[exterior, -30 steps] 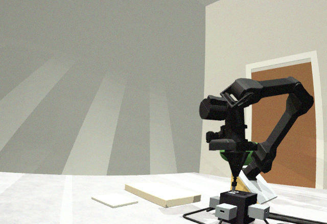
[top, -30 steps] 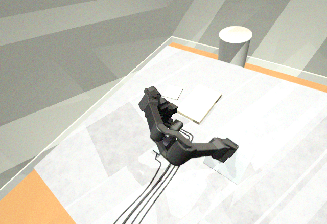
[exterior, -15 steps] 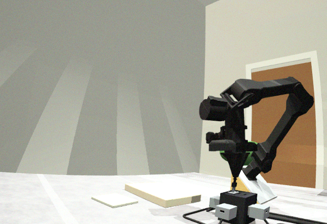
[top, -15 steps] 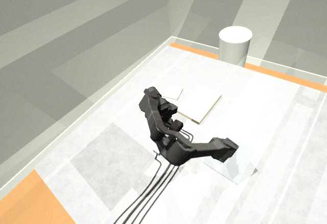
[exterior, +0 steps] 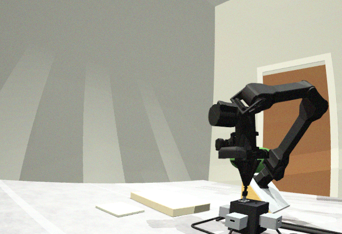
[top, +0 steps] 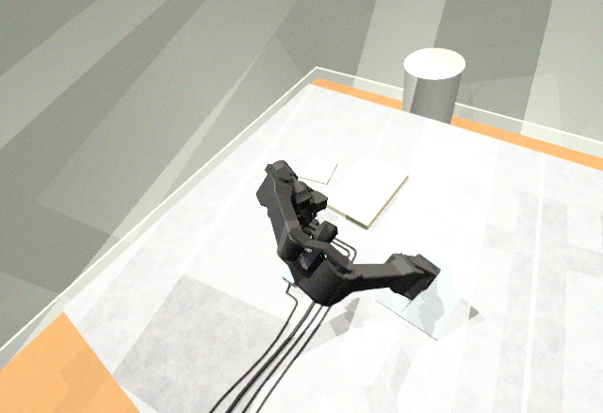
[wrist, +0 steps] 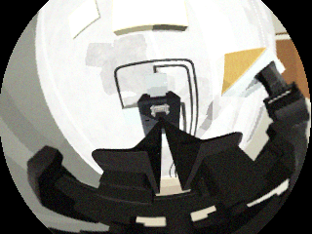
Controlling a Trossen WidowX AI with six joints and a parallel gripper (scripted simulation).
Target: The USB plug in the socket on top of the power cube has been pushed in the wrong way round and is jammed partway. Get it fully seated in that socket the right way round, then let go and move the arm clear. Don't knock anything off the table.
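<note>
Now: gripper tip 20 mm above the black USB plug. From my gripper tip the other things lie so: white tile 280 mm to the right, 230 mm ahead, 110 mm below; cream board 310 mm to the right, 100 mm below, 40 mm ahead.
</note>
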